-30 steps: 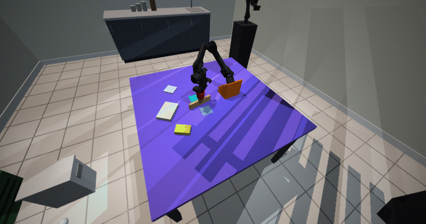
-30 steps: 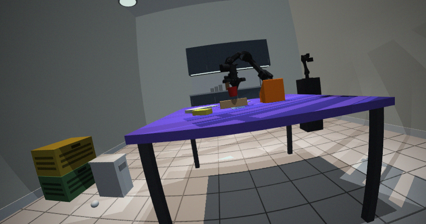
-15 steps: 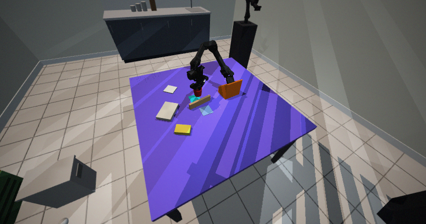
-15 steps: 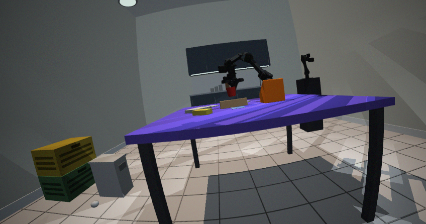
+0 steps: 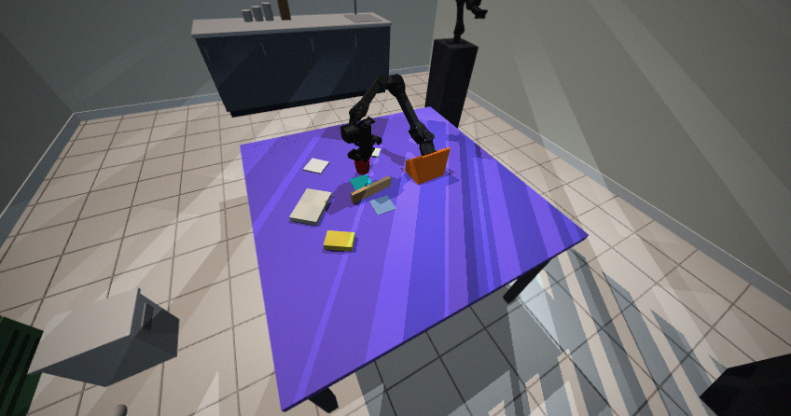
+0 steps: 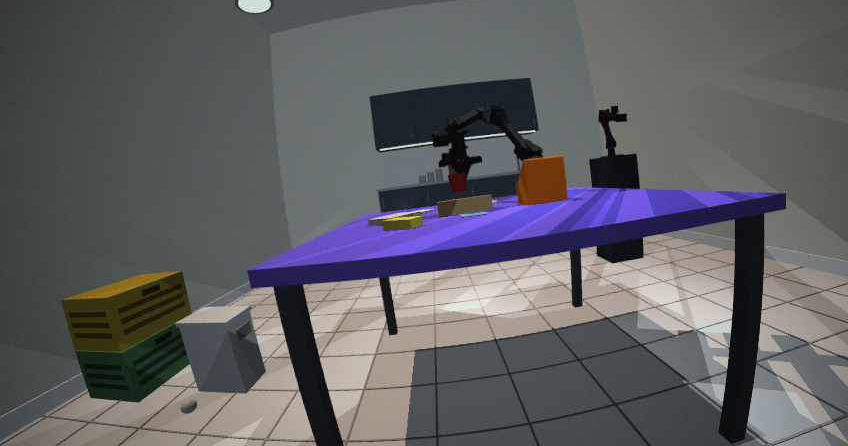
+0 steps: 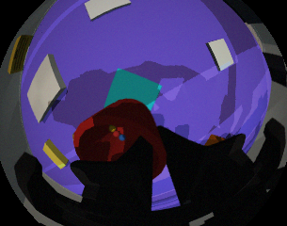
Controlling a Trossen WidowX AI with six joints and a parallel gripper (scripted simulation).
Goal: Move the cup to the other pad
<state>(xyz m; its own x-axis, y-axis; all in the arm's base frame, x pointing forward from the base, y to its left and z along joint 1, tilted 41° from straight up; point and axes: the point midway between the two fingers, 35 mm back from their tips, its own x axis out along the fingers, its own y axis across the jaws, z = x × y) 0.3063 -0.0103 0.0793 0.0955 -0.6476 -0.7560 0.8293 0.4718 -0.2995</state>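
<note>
The cyan pad lies 30 mm ahead of my gripper tip, 10 mm to the left of it and 130 mm below it. From my gripper tip the other things lie so: red cup (30 mm ahead, 20 mm to the left); then yellow block (220 mm ahead, 310 mm to the left, 100 mm below); then wooden block (10 mm ahead, 100 mm to the left, 100 mm below).
</note>
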